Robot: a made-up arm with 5 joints.
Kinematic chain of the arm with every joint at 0, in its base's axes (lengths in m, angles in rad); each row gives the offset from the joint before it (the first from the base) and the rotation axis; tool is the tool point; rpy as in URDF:
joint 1: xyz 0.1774 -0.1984 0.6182 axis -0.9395 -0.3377 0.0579
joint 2: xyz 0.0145 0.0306 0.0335 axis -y
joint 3: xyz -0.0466 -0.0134 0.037 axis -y
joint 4: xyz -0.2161 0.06 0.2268 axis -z
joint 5: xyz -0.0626 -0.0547 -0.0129 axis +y
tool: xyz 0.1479 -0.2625 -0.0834 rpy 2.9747 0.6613 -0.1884
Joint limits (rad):
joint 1: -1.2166..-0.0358
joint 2: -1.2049..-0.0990
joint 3: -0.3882..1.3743
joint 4: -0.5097..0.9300
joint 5: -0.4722..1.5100
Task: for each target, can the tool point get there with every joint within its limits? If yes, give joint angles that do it. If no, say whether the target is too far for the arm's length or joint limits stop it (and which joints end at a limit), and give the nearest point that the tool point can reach.
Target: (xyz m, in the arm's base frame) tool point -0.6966 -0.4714 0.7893
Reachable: no: too far | nearest point -0.3530 -0.3399 0.7909 | short by 0.368 m
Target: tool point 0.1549 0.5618 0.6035
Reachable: no: joint limits stop it (at a limit: joint 1, joint 2, joint 3, joint 4, joint 5) | nearest point -0.1744 0.1519 0.5510 | short by 0.528 m
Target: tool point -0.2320 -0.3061 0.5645
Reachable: yes | joints -0.9590 -0.6987 1.1613 0.4445 1.0518
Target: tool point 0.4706 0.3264 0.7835
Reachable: no: joint limits stop it (at a limit: joint 1, joint 2, joint 4, joint 5) | nearest point 0.4149 -0.3509 0.7486 | short by 0.680 m
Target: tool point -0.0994 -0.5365 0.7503
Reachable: yes | joints -0.7153 -0.6804 0.4368 0.5430 0.3962
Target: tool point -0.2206 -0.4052 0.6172
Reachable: yes | joints -0.4069 -0.4138 0.8810 0.7223 0.0931
